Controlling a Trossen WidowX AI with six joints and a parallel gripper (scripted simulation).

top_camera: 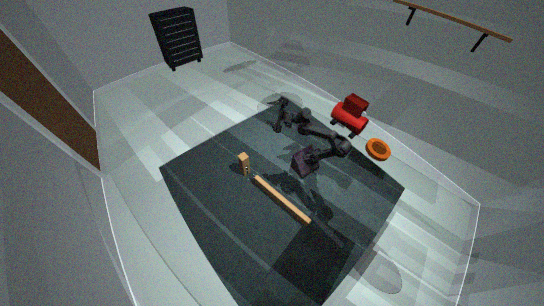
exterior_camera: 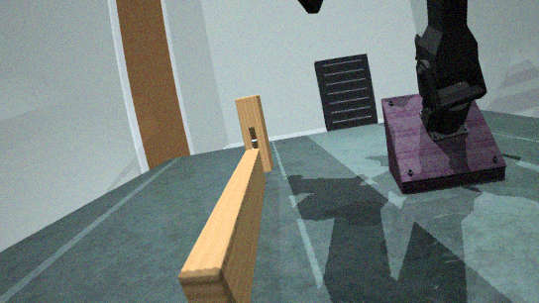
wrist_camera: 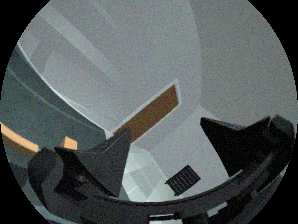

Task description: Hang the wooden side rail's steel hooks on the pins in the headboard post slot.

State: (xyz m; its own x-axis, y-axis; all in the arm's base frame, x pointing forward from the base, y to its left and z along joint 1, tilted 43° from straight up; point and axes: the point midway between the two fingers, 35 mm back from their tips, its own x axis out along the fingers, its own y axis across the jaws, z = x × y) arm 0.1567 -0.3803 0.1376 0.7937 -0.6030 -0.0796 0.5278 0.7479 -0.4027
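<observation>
The headboard post is 350 mm below my gripper tip, 150 mm ahead of it and 10 mm to the right of it.
</observation>
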